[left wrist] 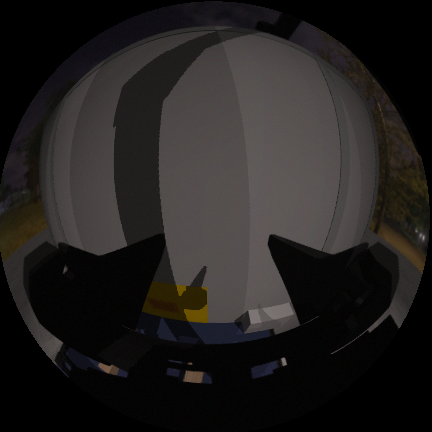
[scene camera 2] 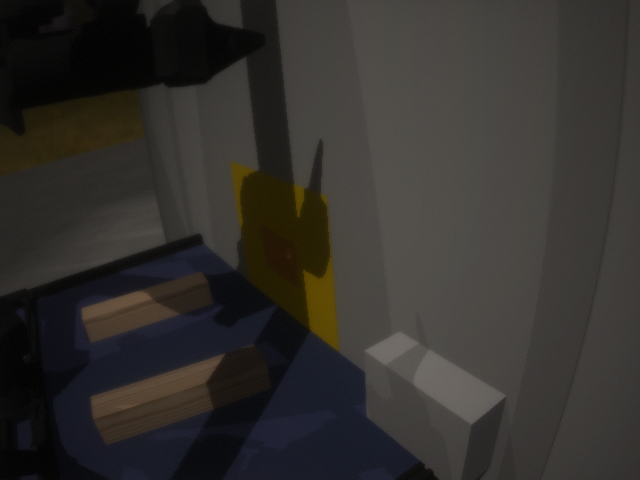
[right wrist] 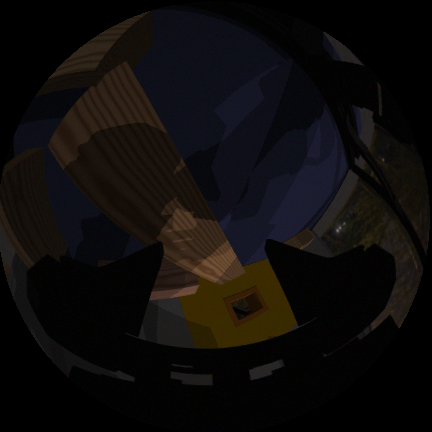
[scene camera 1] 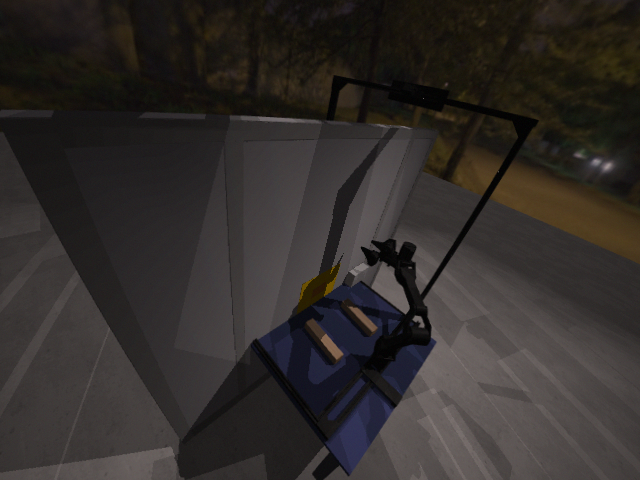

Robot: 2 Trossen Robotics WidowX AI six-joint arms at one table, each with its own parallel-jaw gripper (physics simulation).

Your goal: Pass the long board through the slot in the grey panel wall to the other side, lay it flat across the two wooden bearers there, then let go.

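Places are measured from the left arm's base along level axes (x back, y down, z right), in centimetres.
Where they show: left gripper, fingertip midpoint: (left wrist: pixel 217 240) (scene camera 2: pixel 240 44) (scene camera 1: pixel 366 243); right gripper, fingertip midpoint: (right wrist: pixel 214 246); left arm's base, link origin: (scene camera 2: pixel 17 401) (scene camera 1: pixel 378 361).
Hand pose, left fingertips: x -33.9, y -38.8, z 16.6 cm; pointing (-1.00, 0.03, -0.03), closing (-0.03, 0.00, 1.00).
Observation:
Things, the pixels of their top centre, and the offset from my left fingertips. "spot": a spot on its surface instead. Level surfaces: height alone.
- long board, top centre: (right wrist: pixel 201 253) dy +37.3, dx -29.1, dz -27.2 cm
- pale block, surface spot: (scene camera 2: pixel 439 382) (left wrist: pixel 276 312) spot: dy +30.7, dx -6.3, dz +19.2 cm
- blue table, surface height: dy +40.7 cm
The long board (right wrist: pixel 130 140) lies over the blue table in the right wrist view, its far end close to the yellow panel (right wrist: pixel 285 285) around the slot (right wrist: pixel 245 306). My right gripper (right wrist: pixel 214 246) is open and empty, close above the board. The grey wall (scene camera 1: pixel 273 206) (scene camera 2: pixel 465 155) (left wrist: pixel 295 150) stands between the two sides. Two wooden bearers (scene camera 1: pixel 324 342) (scene camera 1: pixel 359 317) (scene camera 2: pixel 147 304) (scene camera 2: pixel 180 392) lie apart on the other side's blue table, with nothing across them. My left gripper (scene camera 1: pixel 367 245) (left wrist: pixel 217 240) is open and empty, high by the wall. The board does not show in the scene views.
A pale block (scene camera 1: pixel 356 273) (scene camera 2: pixel 439 382) (left wrist: pixel 270 315) stands against the wall beside the blue table (scene camera 1: pixel 299 361) (scene camera 2: pixel 320 382). In the right wrist view, wooden blocks (right wrist: pixel 105 45) (right wrist: pixel 30 200) (right wrist: pixel 172 285) (right wrist: pixel 300 240) lie around the board. A black frame (scene camera 1: pixel 473 214) rises behind the left arm.

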